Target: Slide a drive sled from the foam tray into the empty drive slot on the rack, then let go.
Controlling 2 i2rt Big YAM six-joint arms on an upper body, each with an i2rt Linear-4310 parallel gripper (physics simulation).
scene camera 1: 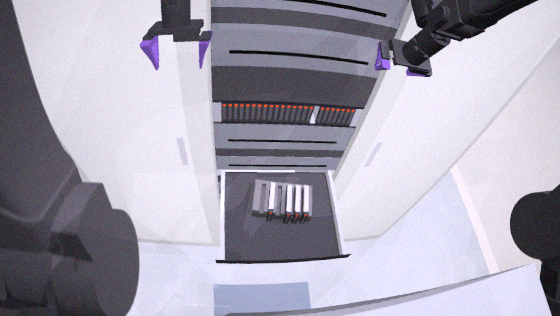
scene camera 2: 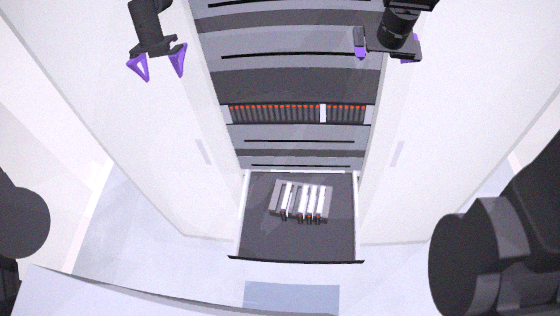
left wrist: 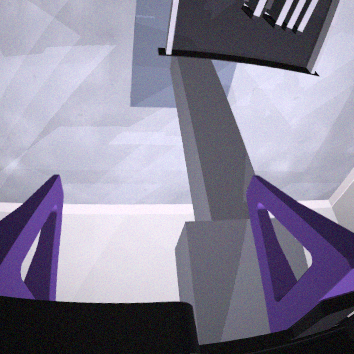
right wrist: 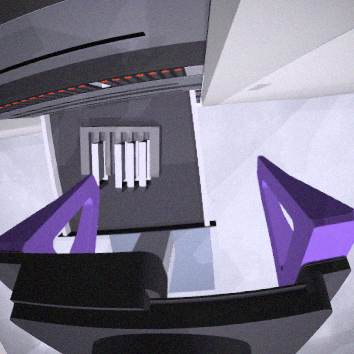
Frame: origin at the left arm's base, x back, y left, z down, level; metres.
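Seen in the pictures: left gripper, fingertip midpoint: (scene camera 1: 178, 68) (scene camera 2: 163, 79) (left wrist: 157, 183); right gripper, fingertip midpoint: (scene camera 1: 391, 70) (scene camera 2: 380, 59) (right wrist: 173, 172).
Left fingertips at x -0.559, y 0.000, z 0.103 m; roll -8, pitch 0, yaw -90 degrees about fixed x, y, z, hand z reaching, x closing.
Observation:
A point is followed by its place in that frame.
The grey foam tray (scene camera 1: 257, 197) {x -0.572, y -0.207, z 0.671 m} (scene camera 2: 274, 197) {x -0.570, y -0.204, z 0.672 m} (right wrist: 120, 129) {x -0.625, y -0.318, z 0.672 m} lies in the pulled-out drawer and holds several drive sleds. One drive sled (scene camera 1: 272, 196) {x -0.546, y -0.254, z 0.617 m} (scene camera 2: 286, 196) {x -0.546, y -0.254, z 0.617 m} (right wrist: 95, 157) {x -0.567, y -0.258, z 0.617 m} stands apart at its left; three others are side by side at the right. The empty drive slot (scene camera 1: 314, 115) {x -0.728, y -0.383, z 0.402 m} (scene camera 2: 322, 113) (right wrist: 102, 85) is a pale gap in the orange-marked drive row on the rack. My left gripper (scene camera 1: 179, 68) {x -0.559, y 0.000, z 0.103 m} (scene camera 2: 164, 78) {x -0.559, y 0.000, z 0.103 m} (left wrist: 157, 183) {x -0.559, y 0.000, z 0.103 m} is open and empty, high at the upper left. My right gripper (scene camera 1: 400, 71) {x -0.604, y -0.502, z 0.100 m} (scene camera 2: 385, 59) {x -0.604, y -0.502, z 0.100 m} (right wrist: 173, 172) {x -0.604, y -0.502, z 0.100 m} is open and empty, high at the upper right.
The drawer (scene camera 1: 280, 245) {x -0.401, y -0.285, z 0.727 m} (scene camera 2: 295, 247) {x -0.395, y -0.289, z 0.726 m} (left wrist: 210, 42) {x -0.365, y -0.190, z 0.727 m} (right wrist: 150, 210) {x -0.384, y -0.354, z 0.727 m} sticks out below the rack, with raised white sides and a dark front edge. White cabinet doors (scene camera 1: 120, 115) {x -0.684, y 0.260, z 0.363 m} (scene camera 2: 460, 115) {x -0.684, y -0.841, z 0.336 m} flank the rack. A grey beam (left wrist: 215, 140) {x -0.107, y -0.237, z 0.616 m} runs below the drawer in the left wrist view.

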